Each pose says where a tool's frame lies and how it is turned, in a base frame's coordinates. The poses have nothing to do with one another.
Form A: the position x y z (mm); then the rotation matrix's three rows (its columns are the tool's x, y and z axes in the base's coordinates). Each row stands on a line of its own.
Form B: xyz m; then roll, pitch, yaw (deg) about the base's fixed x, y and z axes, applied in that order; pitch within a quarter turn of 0, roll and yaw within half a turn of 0. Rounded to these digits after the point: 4 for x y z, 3 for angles.
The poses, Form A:
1:
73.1, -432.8, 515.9
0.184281, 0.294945, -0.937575
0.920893, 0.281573, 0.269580
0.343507, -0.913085, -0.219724
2:
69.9, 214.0, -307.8
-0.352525, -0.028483, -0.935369
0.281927, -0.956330, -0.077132
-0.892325, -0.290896, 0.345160
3:
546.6, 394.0, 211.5
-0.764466, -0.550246, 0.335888
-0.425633, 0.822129, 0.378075
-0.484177, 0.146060, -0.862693
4:
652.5, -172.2, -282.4
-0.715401, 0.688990, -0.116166
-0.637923, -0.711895, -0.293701
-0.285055, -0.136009, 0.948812
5:
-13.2, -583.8, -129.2
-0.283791, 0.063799, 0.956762
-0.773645, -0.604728, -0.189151
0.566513, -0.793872, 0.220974
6:
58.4, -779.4, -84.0
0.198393, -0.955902, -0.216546
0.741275, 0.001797, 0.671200
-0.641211, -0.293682, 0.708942
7:
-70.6, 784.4, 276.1
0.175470, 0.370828, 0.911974
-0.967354, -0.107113, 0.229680
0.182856, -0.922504, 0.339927
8:
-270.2, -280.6, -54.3
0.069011, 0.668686, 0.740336
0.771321, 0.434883, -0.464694
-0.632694, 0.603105, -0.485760
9:
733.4, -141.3, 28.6
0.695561, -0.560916, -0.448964
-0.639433, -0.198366, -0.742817
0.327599, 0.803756, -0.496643
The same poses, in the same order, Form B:
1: 0.0731, -0.4328, 0.5159, -103.530, -20.091, 78.684
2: 0.0699, 0.2140, -0.3078, -40.124, 63.167, 141.349
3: 0.5466, 0.3940, 0.2115, 170.391, 28.959, -150.892
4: 0.6525, -0.1722, -0.2824, -8.158, 16.562, -138.277
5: -0.0132, -0.5838, -0.1292, -74.445, -34.507, -110.144
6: 0.0584, -0.7794, -0.0840, -22.502, 39.882, 75.017
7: -0.0706, 0.7844, 0.2761, -69.772, -10.536, -79.719
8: -0.2702, -0.2806, -0.0543, 128.849, 39.249, 84.887
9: 0.7334, -0.1413, 0.0286, 121.712, -19.123, -42.592
